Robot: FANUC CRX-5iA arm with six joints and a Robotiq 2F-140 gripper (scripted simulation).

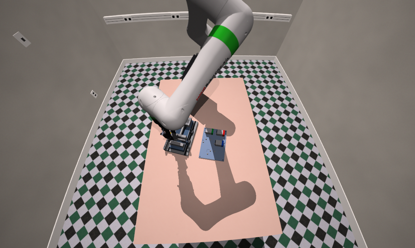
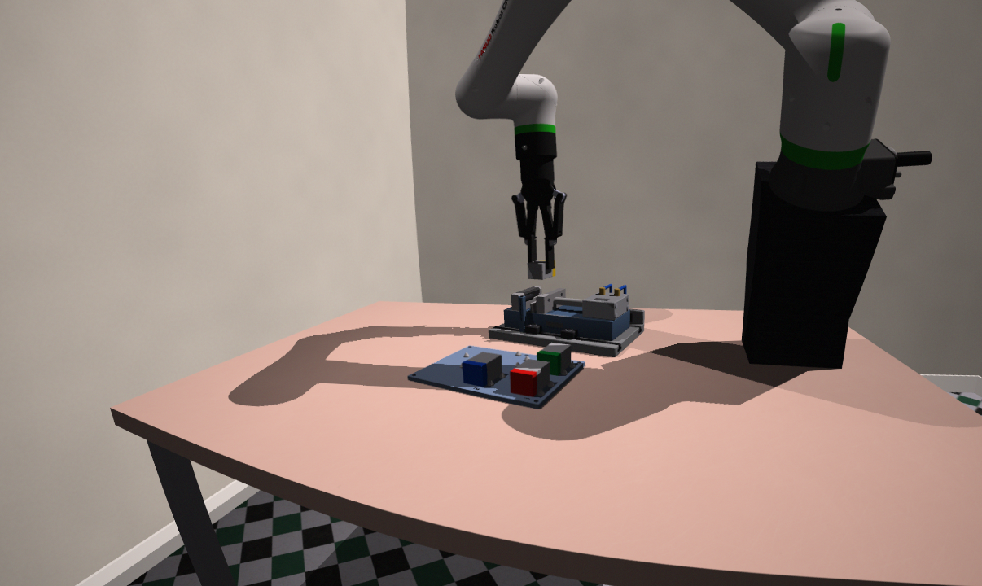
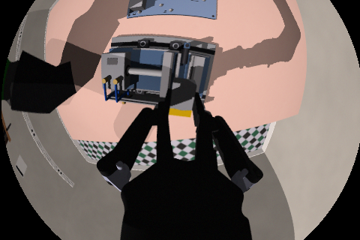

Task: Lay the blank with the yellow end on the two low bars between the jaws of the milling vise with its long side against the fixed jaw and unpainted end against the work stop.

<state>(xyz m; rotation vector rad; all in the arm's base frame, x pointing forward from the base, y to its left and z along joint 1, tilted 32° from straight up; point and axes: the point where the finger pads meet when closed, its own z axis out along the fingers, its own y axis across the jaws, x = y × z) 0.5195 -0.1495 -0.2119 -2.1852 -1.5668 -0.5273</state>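
The fixed jaw lies 30 mm ahead of my hand, 10 mm to the left of it and 100 mm below it. The rest, counted from my hand: green-ended blank 80 mm behind, 260 mm to the left, 150 mm below; plate 20 mm ahead, 290 mm to the left, 170 mm below; yellow-ended blank 30 mm below.
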